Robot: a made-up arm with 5 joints.
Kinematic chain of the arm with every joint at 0, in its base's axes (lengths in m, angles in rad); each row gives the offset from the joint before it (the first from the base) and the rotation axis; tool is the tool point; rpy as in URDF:
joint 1: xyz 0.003 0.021 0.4 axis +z
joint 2: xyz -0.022 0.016 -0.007 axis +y
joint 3: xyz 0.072 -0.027 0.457 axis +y
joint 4: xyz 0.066 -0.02 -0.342 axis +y
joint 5: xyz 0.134 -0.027 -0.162 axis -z
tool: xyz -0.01 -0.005 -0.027 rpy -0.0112 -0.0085 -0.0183
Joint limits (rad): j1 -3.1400..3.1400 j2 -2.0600..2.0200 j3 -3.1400..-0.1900 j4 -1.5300..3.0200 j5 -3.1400..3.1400
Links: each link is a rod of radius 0.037 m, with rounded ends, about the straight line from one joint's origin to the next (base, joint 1, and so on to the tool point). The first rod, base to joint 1, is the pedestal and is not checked.
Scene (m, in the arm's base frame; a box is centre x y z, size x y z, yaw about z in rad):
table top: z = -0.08
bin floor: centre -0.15 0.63 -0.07 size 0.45 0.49 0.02 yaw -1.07
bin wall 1: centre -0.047 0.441 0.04 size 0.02 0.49 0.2 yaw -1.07
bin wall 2: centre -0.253 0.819 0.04 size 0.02 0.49 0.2 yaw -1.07
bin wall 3: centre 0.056 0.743 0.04 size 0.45 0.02 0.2 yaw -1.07
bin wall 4: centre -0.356 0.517 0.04 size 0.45 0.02 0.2 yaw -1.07
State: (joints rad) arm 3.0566 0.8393 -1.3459 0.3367 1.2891
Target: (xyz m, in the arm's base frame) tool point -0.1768 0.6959 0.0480
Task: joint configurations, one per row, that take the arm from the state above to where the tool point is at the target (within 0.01 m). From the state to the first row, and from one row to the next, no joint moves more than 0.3 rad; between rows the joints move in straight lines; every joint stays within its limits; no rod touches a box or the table.
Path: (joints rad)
1: 2.7681 0.8046 -1.3108 0.3518 1.2849
2: 2.4796 0.7700 -1.2756 0.3669 1.2807
3: 2.1912 0.7353 -1.2405 0.3820 1.2766
4: 1.9027 0.7006 -1.2053 0.3971 1.2724
5: 1.9026 0.8857 -1.2870 0.3650 1.2756
6: 1.9026 1.0708 -1.3686 0.3328 1.2789

